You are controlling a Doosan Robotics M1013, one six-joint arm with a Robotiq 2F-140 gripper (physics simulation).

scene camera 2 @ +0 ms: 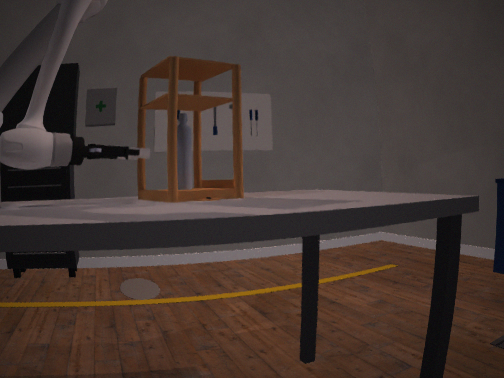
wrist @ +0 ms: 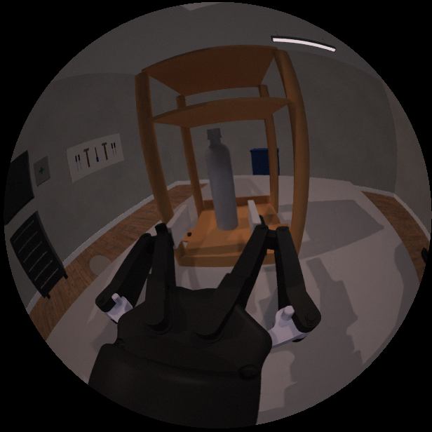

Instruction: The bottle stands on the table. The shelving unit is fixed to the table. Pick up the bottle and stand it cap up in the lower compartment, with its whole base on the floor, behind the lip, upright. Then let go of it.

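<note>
The grey-blue bottle stands upright, cap up, in the lower compartment of the wooden shelving unit. Its base rests on the compartment floor, behind the front lip, in the wrist view. Its cap is below the middle shelf. In scene camera 2 a front post hides part of its side. My gripper is open, with nothing between its fingers. The fingertips are at the open front of the unit, apart from the bottle, which stands farther in.
The unit stands on the grey table. Its posts flank the opening in front of my gripper, and the middle shelf lies above. A blue bin stands beyond the table.
</note>
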